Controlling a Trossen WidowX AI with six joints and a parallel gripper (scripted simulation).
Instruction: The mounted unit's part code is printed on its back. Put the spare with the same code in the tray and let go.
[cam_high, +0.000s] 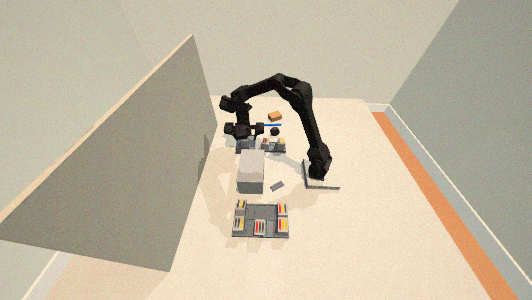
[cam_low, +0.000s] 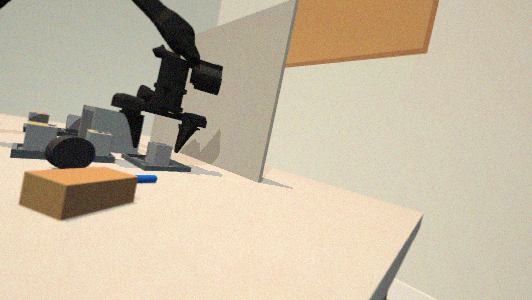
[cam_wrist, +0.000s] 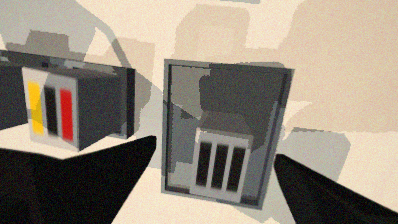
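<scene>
Now: the spare right at my gripper tip. The rest, counted from my gripper tip: tall slanted panel 150 mm ahead, 230 mm to the left, 190 mm above; blue pen 90 mm behind, 180 mm to the right, 30 mm below; dark grey tray 30 mm below.
</scene>
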